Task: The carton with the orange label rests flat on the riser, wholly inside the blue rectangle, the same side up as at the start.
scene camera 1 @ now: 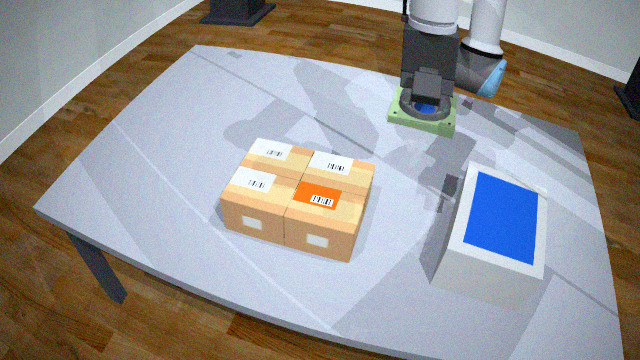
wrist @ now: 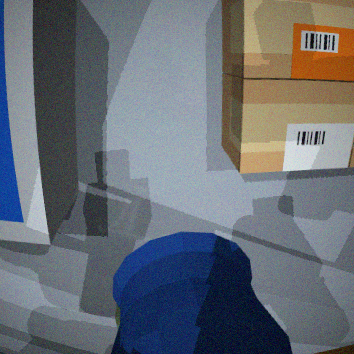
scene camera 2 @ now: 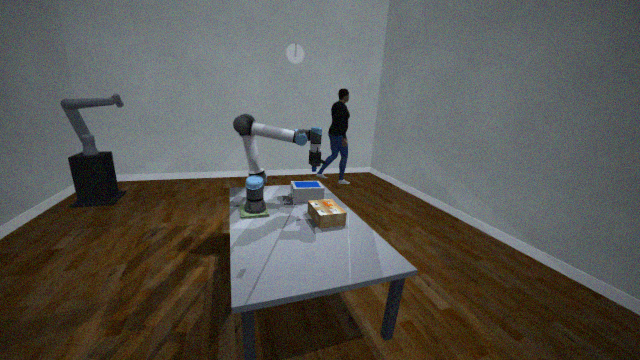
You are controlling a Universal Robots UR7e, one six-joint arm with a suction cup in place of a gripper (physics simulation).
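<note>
The carton with the orange label lies flat, label up, at the front right of a close block of cartons in scene camera 1. The pale riser stands apart to the right in that view. The blue rectangle on its top is bare; in the wrist view it is cut off at the left edge. My gripper, a blue suction cup, is off and holds nothing, high above the table, away from the carton.
Three white-labelled cartons touch or adjoin the orange-labelled one. The arm's green base plate is at the table's back edge in scene camera 1. A person and another arm are beyond the table.
</note>
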